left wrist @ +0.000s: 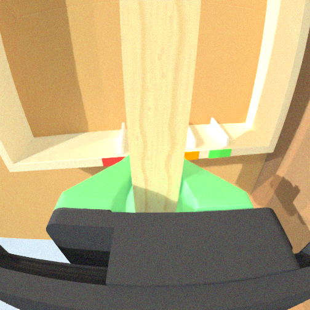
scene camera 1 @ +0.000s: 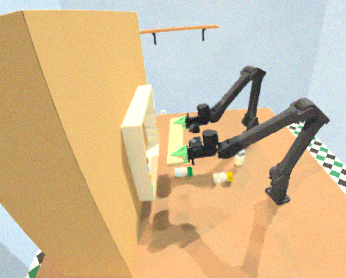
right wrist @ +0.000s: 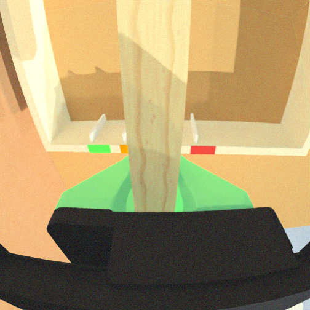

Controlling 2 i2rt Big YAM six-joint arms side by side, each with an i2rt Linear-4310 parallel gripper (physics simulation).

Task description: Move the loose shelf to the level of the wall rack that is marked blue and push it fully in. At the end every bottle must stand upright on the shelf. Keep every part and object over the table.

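The loose shelf (scene camera 1: 175,138) (left wrist: 159,90) (right wrist: 154,90) is a pale wooden board held in front of the wall rack (scene camera 1: 136,155) (left wrist: 65,146) (right wrist: 240,133), apart from it. My left gripper (scene camera 1: 181,153) (left wrist: 153,154) and my right gripper (scene camera 1: 181,121) (right wrist: 154,154) are shut on it. In both wrist views the shelf covers the rack's side between the red mark (left wrist: 113,161) (right wrist: 203,150) and orange mark (left wrist: 191,155) (right wrist: 124,149); the blue mark is hidden. A green-capped bottle (scene camera 1: 183,172) and a yellow-capped bottle (scene camera 1: 223,177) lie on the table; a grey-capped bottle (scene camera 1: 240,159) appears upright.
The rack hangs on a tall wooden wall (scene camera 1: 90,100) above the table (scene camera 1: 215,225). A green mark (left wrist: 220,153) (right wrist: 99,148) lies beyond the orange one. An orange wall shelf (scene camera 1: 180,29) is at the back. A small white object (scene camera 1: 163,112) shows near the rack's far end.
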